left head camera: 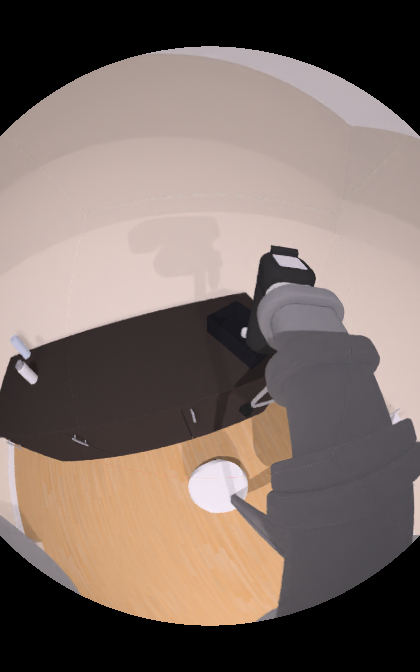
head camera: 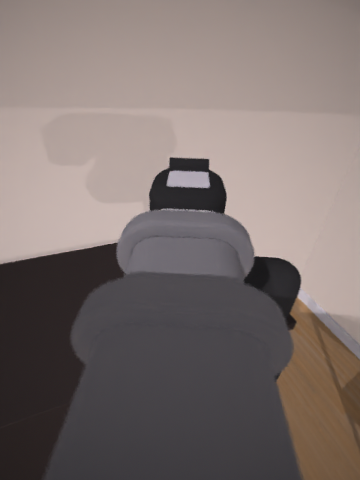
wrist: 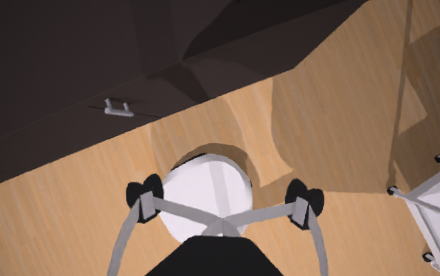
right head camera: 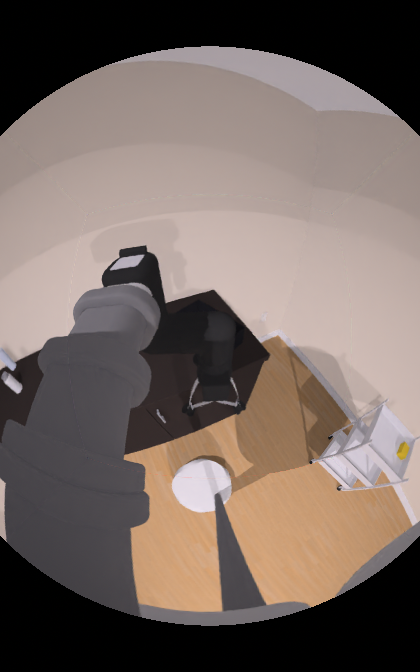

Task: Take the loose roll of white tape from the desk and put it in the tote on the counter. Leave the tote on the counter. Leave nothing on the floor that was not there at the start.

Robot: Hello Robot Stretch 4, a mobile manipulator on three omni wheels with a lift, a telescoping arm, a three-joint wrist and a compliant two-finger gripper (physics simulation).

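Observation:
The white roll of tape lies inside the black tote, partly hidden by the wrist in the left head view. The tote stands on the dark brown counter, near its right end. My gripper is open, with its fingers wide apart and nothing between them. It hangs in front of the counter's front edge, above the floor, away from the tote. In the right head view the wrist hides most of the tote. No desk can be made out.
A round white object stands on the floor before the counter. Two pale cylinders stand at the counter's left end. A white cart with a yellow item stands at the right. A wall runs behind the counter.

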